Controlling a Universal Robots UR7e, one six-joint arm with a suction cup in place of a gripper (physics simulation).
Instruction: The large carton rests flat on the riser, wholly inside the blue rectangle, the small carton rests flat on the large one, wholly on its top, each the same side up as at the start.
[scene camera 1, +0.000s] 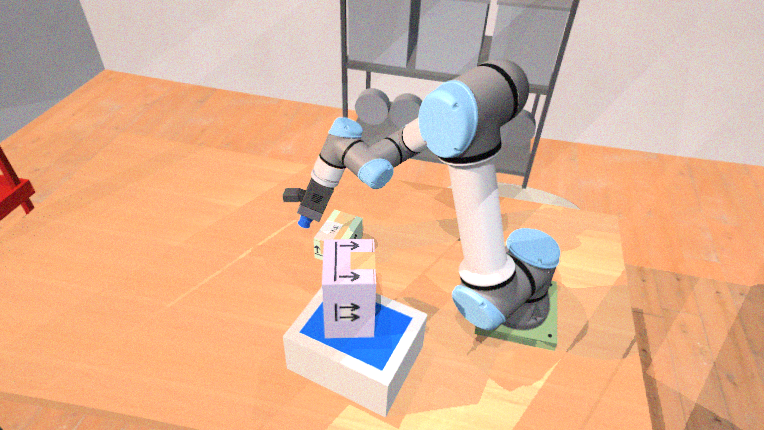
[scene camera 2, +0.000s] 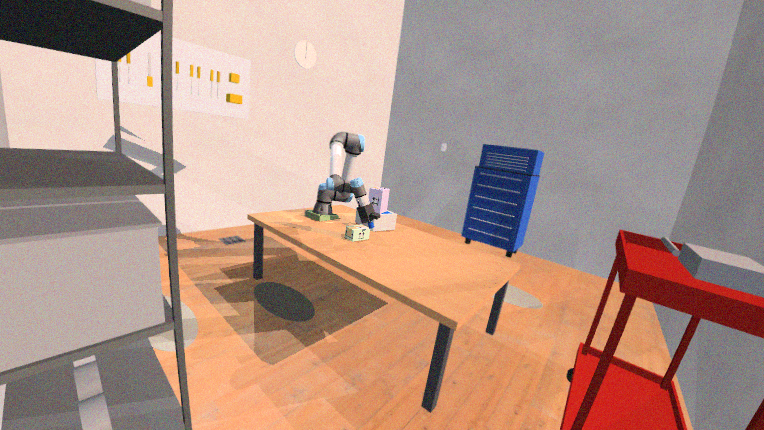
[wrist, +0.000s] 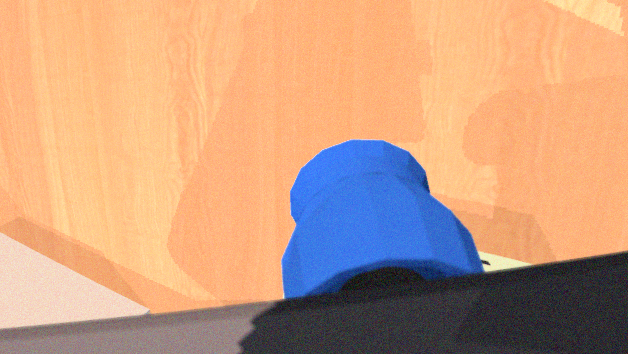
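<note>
There's a large carton (scene camera 1: 349, 273) that rests on a white riser (scene camera 1: 370, 371). The white riser shows in the wrist view (wrist: 46, 292) too, but the large carton is out of frame in the wrist view. There's a small carton (scene camera 1: 340, 225) as well. My suction cup (wrist: 360, 205) is 11 cm from the middle of the small carton, and my suction cup holds nothing.
</note>
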